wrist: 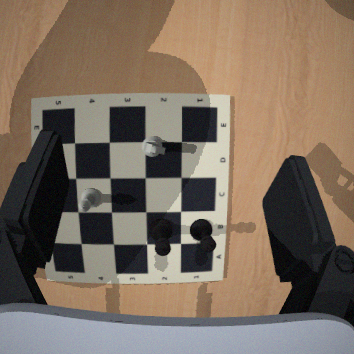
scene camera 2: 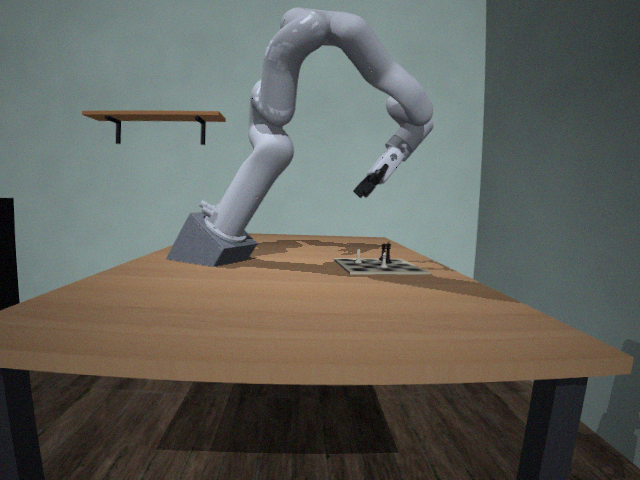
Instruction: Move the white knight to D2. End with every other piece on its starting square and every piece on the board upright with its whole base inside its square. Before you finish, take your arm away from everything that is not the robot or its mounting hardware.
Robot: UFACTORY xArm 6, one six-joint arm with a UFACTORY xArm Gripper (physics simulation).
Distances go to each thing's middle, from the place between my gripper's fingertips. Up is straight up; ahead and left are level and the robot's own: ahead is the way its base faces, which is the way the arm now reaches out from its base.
Labels:
The chessboard (scene camera 2: 369, 265) lies 50 mm ahead of my hand, 40 mm to the right of it and 200 mm below it.

